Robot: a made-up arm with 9 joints. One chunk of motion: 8 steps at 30 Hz.
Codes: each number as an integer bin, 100 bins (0 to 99) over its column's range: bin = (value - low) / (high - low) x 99, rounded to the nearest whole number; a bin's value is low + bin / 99 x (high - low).
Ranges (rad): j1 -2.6..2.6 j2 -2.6..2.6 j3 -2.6..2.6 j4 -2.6..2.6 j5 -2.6..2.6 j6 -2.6..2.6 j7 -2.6..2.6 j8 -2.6..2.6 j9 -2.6..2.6
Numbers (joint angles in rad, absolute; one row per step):
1: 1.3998 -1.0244 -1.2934 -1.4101 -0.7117 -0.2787 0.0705 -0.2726 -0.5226
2: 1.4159 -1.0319 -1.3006 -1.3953 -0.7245 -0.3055 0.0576 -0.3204 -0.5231
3: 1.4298 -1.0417 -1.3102 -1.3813 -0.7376 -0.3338 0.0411 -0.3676 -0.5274
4: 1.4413 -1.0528 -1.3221 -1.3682 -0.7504 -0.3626 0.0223 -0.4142 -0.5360
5: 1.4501 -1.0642 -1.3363 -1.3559 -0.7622 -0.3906 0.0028 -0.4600 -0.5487
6: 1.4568 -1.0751 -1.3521 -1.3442 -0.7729 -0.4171 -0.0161 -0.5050 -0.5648
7: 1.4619 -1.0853 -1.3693 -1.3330 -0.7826 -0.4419 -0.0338 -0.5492 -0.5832
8: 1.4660 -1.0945 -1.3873 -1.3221 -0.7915 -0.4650 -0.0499 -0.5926 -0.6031
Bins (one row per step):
1: 76 30 25 23 36 44 51 44 40
2: 76 30 25 23 36 44 51 43 40
3: 77 30 25 23 35 43 50 43 39
4: 77 29 24 23 35 43 50 42 39
5: 77 29 24 24 35 42 50 41 39
6: 77 29 24 24 35 42 49 40 39
7: 77 29 23 24 35 41 49 39 38
8: 77 29 23 24 34 41 49 38 38

